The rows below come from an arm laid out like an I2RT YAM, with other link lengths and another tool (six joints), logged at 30 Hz.
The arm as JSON. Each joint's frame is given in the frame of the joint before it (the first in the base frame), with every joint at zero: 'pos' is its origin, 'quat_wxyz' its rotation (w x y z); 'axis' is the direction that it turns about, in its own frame. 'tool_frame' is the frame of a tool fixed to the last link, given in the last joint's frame.
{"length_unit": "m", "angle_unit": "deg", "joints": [
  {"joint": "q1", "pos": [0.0, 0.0, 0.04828], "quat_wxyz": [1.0, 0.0, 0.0, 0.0], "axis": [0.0, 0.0, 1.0]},
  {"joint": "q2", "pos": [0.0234, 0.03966, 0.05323], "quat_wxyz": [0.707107, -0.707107, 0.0, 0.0], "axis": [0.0, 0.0, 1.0]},
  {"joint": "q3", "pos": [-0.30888, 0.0, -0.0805], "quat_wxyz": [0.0, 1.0, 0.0, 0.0], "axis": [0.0, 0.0, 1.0]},
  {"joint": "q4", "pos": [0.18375, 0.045, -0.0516], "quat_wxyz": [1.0, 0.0, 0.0, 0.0], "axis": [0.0, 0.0, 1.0]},
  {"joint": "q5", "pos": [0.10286, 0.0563, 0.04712], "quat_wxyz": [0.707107, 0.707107, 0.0, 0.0], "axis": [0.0, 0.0, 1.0]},
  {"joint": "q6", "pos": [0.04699, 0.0, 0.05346], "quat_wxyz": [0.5, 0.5, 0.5, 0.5], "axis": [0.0, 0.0, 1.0]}
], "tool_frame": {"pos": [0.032, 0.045, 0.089], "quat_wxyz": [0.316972, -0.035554, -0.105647, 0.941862]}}
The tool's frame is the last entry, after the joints.
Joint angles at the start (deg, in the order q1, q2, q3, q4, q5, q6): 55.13, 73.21, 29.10, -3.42, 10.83, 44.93
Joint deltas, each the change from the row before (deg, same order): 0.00, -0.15, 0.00, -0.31, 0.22, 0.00; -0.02, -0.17, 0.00, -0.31, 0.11, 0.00; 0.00, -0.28, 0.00, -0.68, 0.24, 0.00; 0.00, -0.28, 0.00, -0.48, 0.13, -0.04; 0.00, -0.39, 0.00, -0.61, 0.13, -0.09; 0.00, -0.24, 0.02, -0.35, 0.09, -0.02; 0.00, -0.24, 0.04, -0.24, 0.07, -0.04; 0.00, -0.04, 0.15, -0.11, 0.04, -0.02; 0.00, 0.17, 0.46, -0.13, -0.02, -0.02; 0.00, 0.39, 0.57, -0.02, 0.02, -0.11
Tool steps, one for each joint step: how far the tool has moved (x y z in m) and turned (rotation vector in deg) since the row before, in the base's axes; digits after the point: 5 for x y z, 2 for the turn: -0.00023, -0.00125, -0.00010, -0.22, -0.04, -0.15; -0.00038, -0.00114, -0.00006, -0.16, 0.01, -0.09; -0.00097, -0.00238, -0.00043, -0.43, 0.08, -0.16; -0.00072, -0.00164, -0.00004, -0.24, 0.02, -0.06; -0.00096, -0.00206, 0.00006, -0.28, 0.01, -0.02; -0.00048, -0.00109, 0.00018, -0.12, -0.01, -0.04; -0.00021, -0.00066, 0.00050, -0.02, -0.08, -0.02; 0.00031, 0.00025, 0.00066, 0.04, -0.08, -0.01; 0.00107, 0.00159, 0.00146, 0.13, -0.09, 0.03; 0.00175, 0.00224, 0.00153, 0.06, -0.15, 0.07
